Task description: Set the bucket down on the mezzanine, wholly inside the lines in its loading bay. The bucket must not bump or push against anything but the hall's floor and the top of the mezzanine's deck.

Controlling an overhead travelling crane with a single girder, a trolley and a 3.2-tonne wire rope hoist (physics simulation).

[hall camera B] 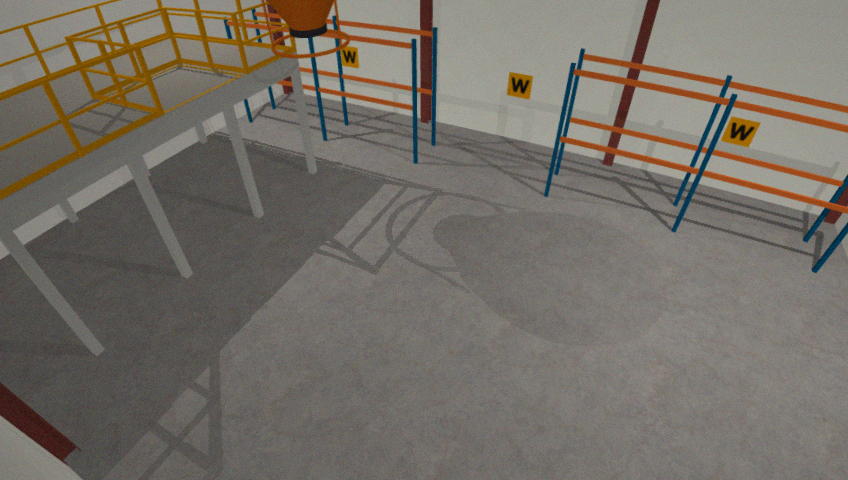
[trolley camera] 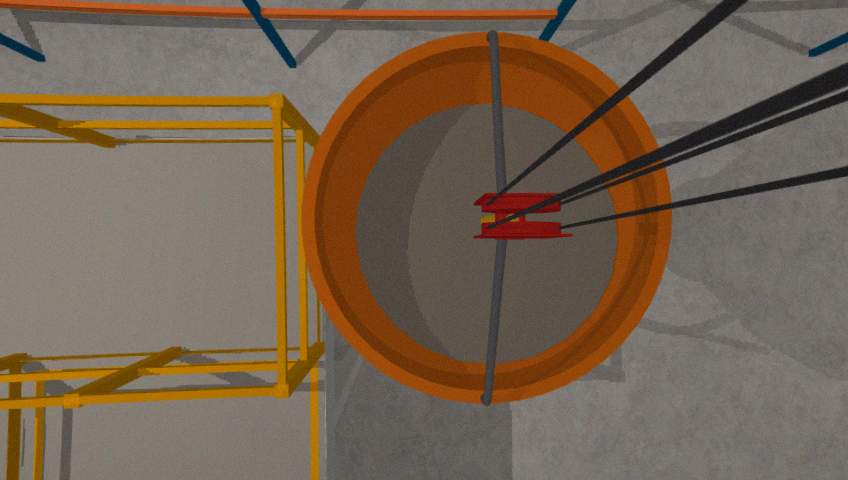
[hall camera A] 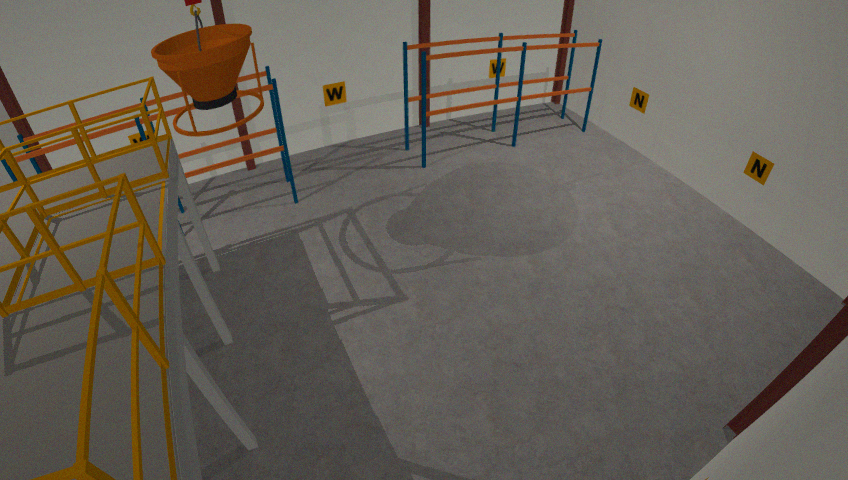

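The orange bucket (hall camera A: 205, 71) (hall camera B: 302, 14) (trolley camera: 336, 208) hangs upright by its grey bail, above the floor beside the mezzanine's end; its lower ring shows in both hall views. My hook (hall camera A: 195, 10) (trolley camera: 487, 219) is holding the bail, under the red block. The mezzanine (hall camera A: 53, 410) (hall camera B: 178, 126) (trolley camera: 148, 237) is a grey deck on pale legs. In the trolley view the bucket's left rim overlaps the outer edge of the yellow end railing (trolley camera: 278, 237); the exact gap is unclear. The loading bay's lines cannot be made out.
Yellow railings (hall camera A: 92, 356) (hall camera B: 70, 124) edge the deck, with a yellow gate-like frame standing among them. Blue and orange racks (hall camera A: 423, 110) (hall camera B: 414, 101) (trolley camera: 416, 13) stand along the W wall, behind the bucket and farther right. Dark red columns (hall camera A: 423, 77) (hall camera B: 426, 77) stand against that wall.
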